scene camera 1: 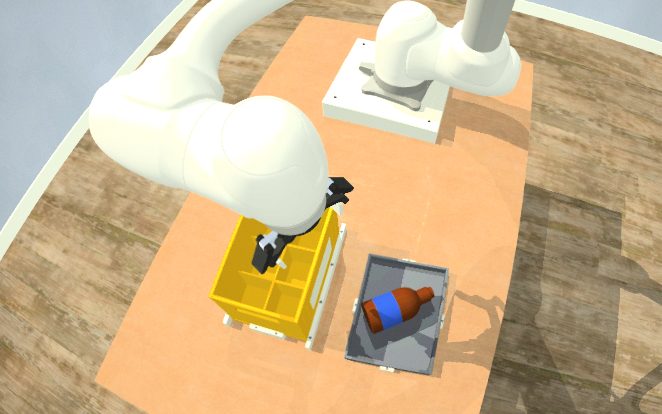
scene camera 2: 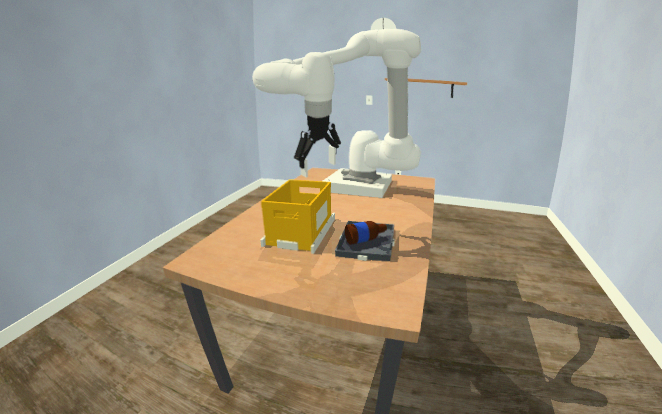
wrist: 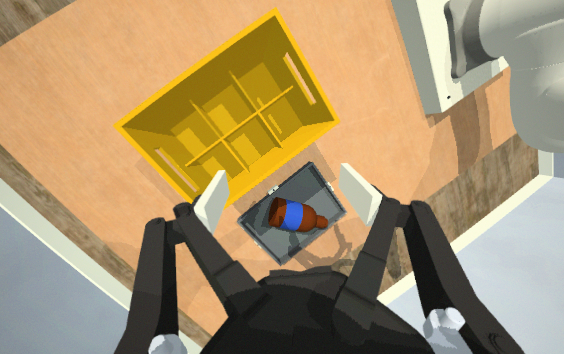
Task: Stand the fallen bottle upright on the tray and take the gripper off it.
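Where they show: gripper, fingertip midpoint: (scene camera 1: 307,235) (scene camera 2: 318,169) (wrist: 284,178); arm's base at its link origin: (scene camera 1: 399,83) (scene camera 2: 362,178) (wrist: 471,33).
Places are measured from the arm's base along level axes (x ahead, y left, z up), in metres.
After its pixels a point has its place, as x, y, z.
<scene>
The brown bottle (scene camera 1: 390,310) @[0.647, 0.238, 0.025] (scene camera 2: 362,232) @[0.667, 0.249, 0.006] (wrist: 294,216) @[0.632, 0.220, 0.025] with a blue label lies on its side in the grey tray (scene camera 1: 410,350) @[0.693, 0.313, -0.047] (scene camera 2: 347,252) @[0.762, 0.232, -0.030] (wrist: 285,247) @[0.692, 0.341, -0.047]. In scene camera 1 its neck points right, towards the tray's right wall, and its base is near the left wall. My gripper (scene camera 1: 310,236) @[0.636, 0.062, 0.211] (scene camera 2: 318,164) @[0.636, 0.062, 0.211] (wrist: 284,178) @[0.636, 0.062, 0.211] is open and empty, pointing down. It hangs high over the yellow crate, apart from the bottle. In the wrist view the bottle shows far below, between and slightly beyond the line of the two white finger pads.
The tall yellow crate (scene camera 1: 295,330) @[0.772, 0.082, 0.038] (scene camera 2: 287,227) @[0.787, 0.011, 0.032] (wrist: 200,82) @[0.680, -0.102, 0.078] with dividers stands beside the tray, with white holders at its foot. The robot's white base plate (scene camera 1: 380,122) @[0.154, 0.002, -0.020] (scene camera 2: 357,186) @[0.150, 0.028, -0.002] is at the back of the wooden table (scene camera 1: 380,190) @[0.343, 0.083, -0.052] (scene camera 2: 240,265) @[0.969, -0.073, -0.052]. The table's right edge runs past the tray.
</scene>
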